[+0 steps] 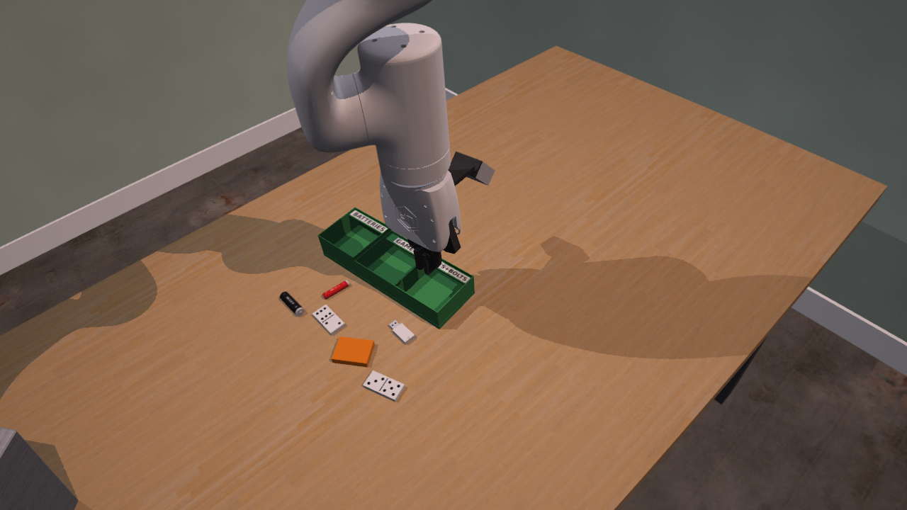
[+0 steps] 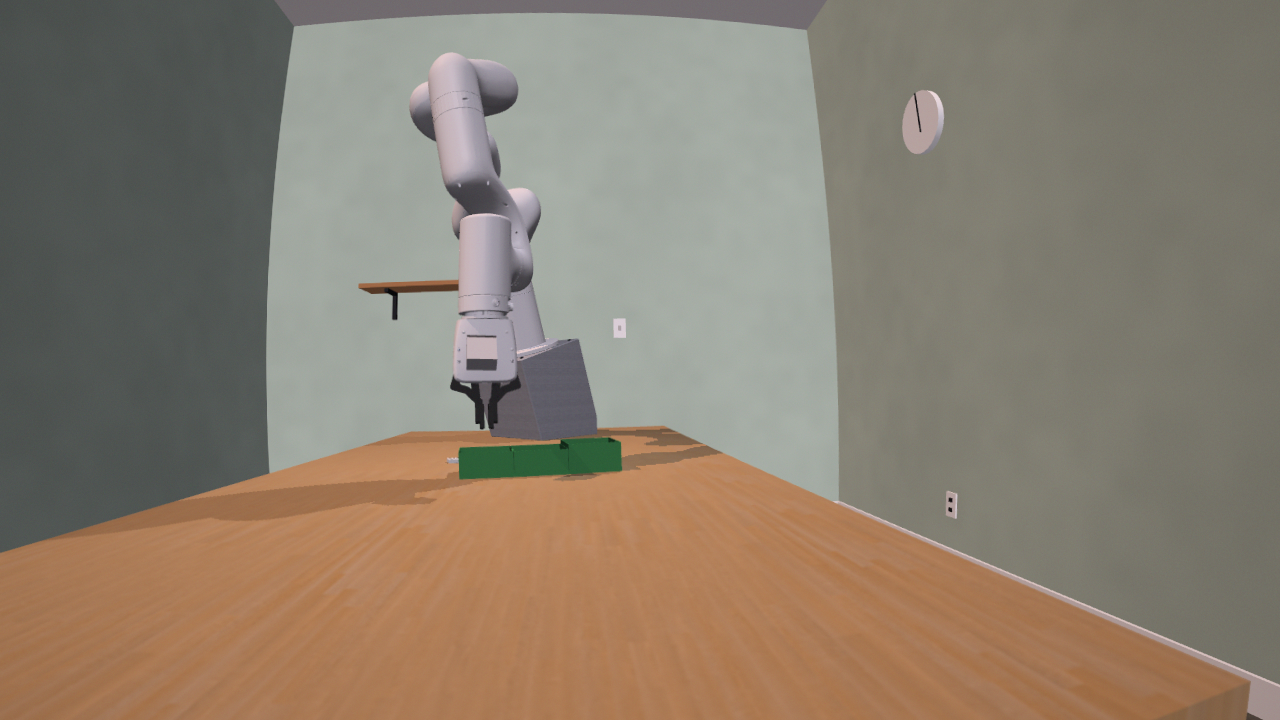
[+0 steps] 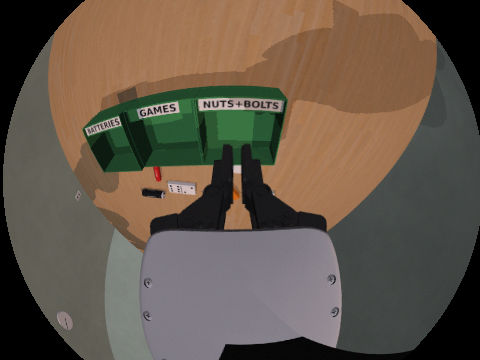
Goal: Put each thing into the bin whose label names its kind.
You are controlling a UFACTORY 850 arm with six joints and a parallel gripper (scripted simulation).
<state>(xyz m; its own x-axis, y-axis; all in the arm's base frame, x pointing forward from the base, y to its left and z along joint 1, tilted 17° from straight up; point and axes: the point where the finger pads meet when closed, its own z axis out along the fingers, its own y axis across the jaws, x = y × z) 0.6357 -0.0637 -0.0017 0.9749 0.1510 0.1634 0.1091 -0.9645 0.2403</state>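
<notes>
Now: hand 10 mm past the green bin row, 80 mm to the right of it and 70 mm above it. From my hand the other things lie so: orange flat block 150 mm behind, 10 mm to the left, 90 mm below; then red battery 90 mm behind, 120 mm to the left, 90 mm below; then white USB stick 80 mm behind, 10 mm to the right, 90 mm below.
</notes>
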